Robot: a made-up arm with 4 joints.
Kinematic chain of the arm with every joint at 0, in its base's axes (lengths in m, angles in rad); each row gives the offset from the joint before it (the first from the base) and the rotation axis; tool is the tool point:
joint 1: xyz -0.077 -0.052 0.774 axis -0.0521 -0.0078 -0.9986
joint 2: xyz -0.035 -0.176 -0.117 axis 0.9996 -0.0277 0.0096
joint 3: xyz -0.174 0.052 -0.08 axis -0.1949 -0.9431 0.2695
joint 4: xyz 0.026 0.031 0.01 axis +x
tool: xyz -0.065 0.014 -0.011
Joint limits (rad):
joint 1: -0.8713..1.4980
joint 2: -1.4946..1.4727
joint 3: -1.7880..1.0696
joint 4: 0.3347..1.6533
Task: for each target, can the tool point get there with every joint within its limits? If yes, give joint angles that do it. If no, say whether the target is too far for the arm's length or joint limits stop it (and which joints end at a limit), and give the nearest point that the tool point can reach.
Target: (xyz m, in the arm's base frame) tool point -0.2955 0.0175 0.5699
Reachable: yes | joints 0.9540 -0.7427 -1.2510 1.2019
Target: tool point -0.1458 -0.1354 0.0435
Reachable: no: too far | nearest point -0.1885 -0.3012 0.5073 | short by 0.494 m
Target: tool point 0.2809 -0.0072 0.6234
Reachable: no: joint limits stop it (at a limit: joint 1, joint 2, joint 3, joint 4) | nearest point -0.0233 -0.3087 0.5683 | short by 0.432 m
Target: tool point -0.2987 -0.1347 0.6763
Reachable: yes | joints -0.0406 0.5998 -0.5517 1.3711
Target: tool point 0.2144 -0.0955 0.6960
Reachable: no: joint limits stop it (at a limit: joint 1, joint 2, joint 3, joint 4) | nearest point -0.0233 -0.3087 0.5683 | short by 0.344 m
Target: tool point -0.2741 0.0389 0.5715
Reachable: yes | joints 1.0448 -0.5652 -1.4844 0.6512
